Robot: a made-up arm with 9 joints. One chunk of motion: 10 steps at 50 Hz.
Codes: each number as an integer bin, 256 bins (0 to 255) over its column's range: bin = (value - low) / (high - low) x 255, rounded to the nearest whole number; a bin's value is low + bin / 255 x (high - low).
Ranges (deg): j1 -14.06..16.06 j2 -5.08..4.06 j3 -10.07..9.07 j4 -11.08..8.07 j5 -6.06..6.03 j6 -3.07..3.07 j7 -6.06..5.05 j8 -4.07..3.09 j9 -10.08..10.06
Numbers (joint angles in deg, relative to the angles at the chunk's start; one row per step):
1: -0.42 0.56 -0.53 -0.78 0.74 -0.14 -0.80 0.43 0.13
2: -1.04 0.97 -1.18 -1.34 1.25 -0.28 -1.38 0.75 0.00
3: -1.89 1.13 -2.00 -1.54 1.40 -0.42 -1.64 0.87 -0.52
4: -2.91 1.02 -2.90 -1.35 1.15 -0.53 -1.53 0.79 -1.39
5: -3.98 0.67 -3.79 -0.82 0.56 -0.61 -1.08 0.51 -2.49
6: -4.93 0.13 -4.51 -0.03 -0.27 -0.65 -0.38 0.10 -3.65
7: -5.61 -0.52 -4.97 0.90 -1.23 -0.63 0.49 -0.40 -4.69
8: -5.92 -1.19 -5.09 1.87 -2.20 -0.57 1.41 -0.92 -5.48
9: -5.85 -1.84 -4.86 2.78 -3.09 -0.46 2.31 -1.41 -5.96
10: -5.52 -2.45 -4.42 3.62 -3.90 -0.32 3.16 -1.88 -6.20
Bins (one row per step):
1: 115 157 127 137 143 122 121 160 129
2: 110 169 118 130 154 116 107 172 128
3: 103 173 108 127 157 110 101 176 121
4: 94 170 96 130 152 105 104 173 110
5: 85 160 84 137 140 102 114 163 96
6: 77 145 74 147 122 101 130 149 81
7: 72 127 68 160 102 101 150 131 68
8: 69 109 66 172 81 104 171 112 58
9: 70 90 69 185 63 108 192 95 52
10: 72 73 75 196 46 114 212 78 49

